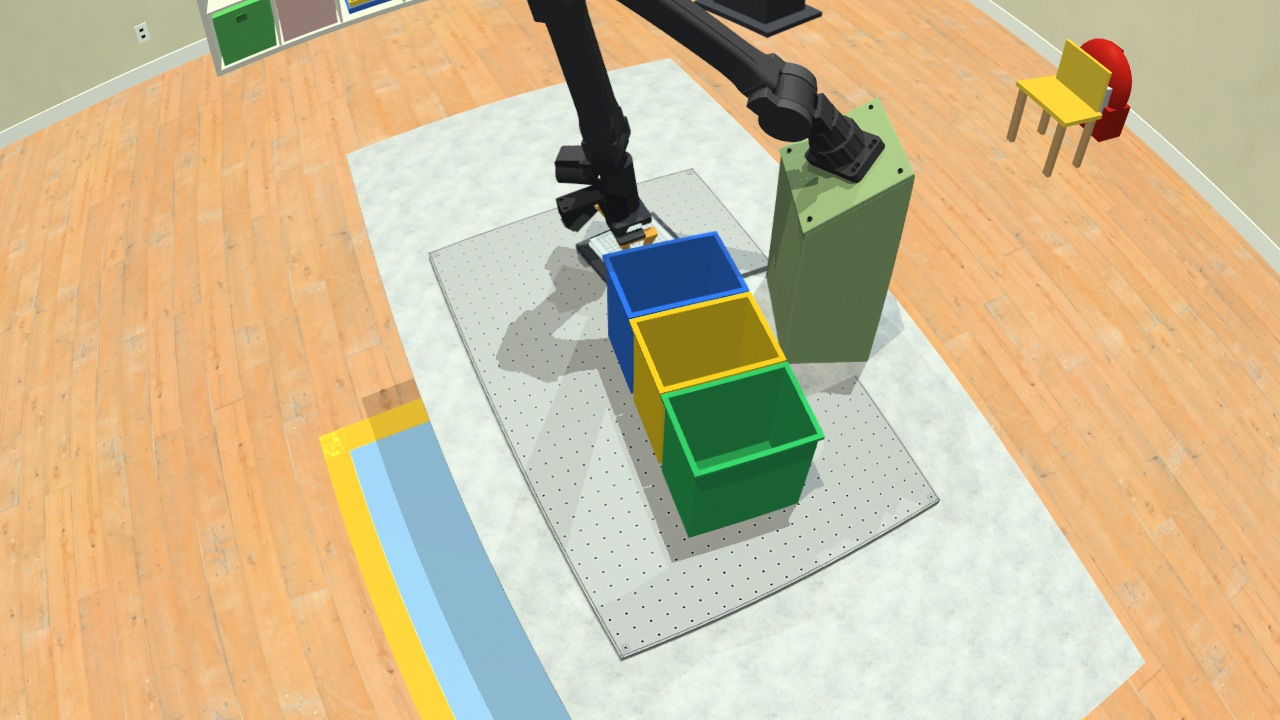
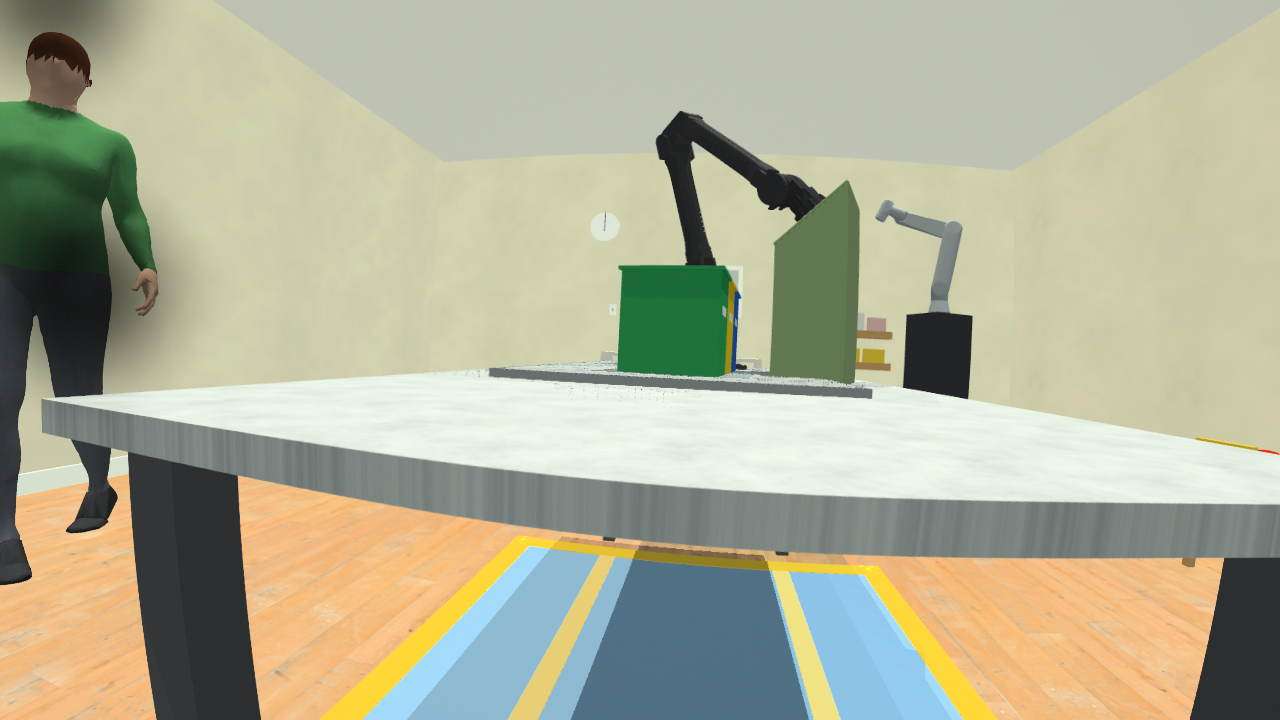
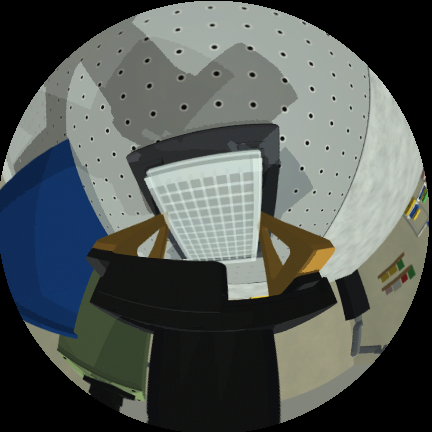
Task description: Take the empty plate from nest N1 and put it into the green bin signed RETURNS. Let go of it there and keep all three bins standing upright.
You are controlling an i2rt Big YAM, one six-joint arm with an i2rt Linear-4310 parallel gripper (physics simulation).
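Places are measured from the arm's base along level axes (x ahead, y left, z up), in centimetres.
Pixels of known places: gripper, fingertip midpoint: (image 1: 629,246) (image 3: 213,216); arm's base at its link origin: (image 1: 847,153) (image 2: 822,222).
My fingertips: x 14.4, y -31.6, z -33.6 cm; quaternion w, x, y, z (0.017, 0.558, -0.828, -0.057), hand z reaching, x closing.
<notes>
For each thing: its top centre in the pictures, then the offset to it from my fingertips. Level surfaces: height alone.
- plate at its top centre: (image 3: 213,231) (image 1: 632,239) dy +0.1, dx -0.6, dz +1.3 cm
- nest at its top centre: (image 3: 213,221) (image 1: 632,244) dy +0.1, dx -0.6, dz +0.1 cm
- green bin at its top centre: (image 1: 744,416) (image 2: 678,272) dy +44.5, dx +22.6, dz +16.6 cm
- yellow bin at its top centre: (image 1: 708,339) dy +32.6, dx +16.7, dz +16.6 cm
- blue bin at its top centre: (image 1: 675,271) dy +20.7, dx +10.8, dz +16.6 cm
- perforated board at its surface level: dz -1.4 cm
- table at its surface level: dz -2.7 cm
The plate (image 1: 607,241) (image 3: 212,195) is pale, with a grid of wells. It lies level at the dark frame of the nest (image 1: 591,259) (image 3: 205,136); whether it touches the nest is hard to tell. The gripper (image 1: 637,236) (image 3: 213,215) points down with its orange fingers against the plate's two long sides, shut on it. The green bin (image 1: 747,497) (image 2: 671,322) stands upright, nearest the front, and its visible inside is empty. The yellow bin (image 1: 707,344) stands upright behind it, and the blue bin (image 1: 675,277) (image 3: 45,225) upright beside the nest. The RETURNS sign cannot be read.
The three bins stand in a close row on the perforated board (image 1: 554,465) (image 3: 215,60). A tall green pedestal (image 1: 836,286) (image 2: 814,304) (image 3: 105,345) carries the arm, right of the bins. A person (image 2: 62,197) stands left of the table (image 2: 626,447).
</notes>
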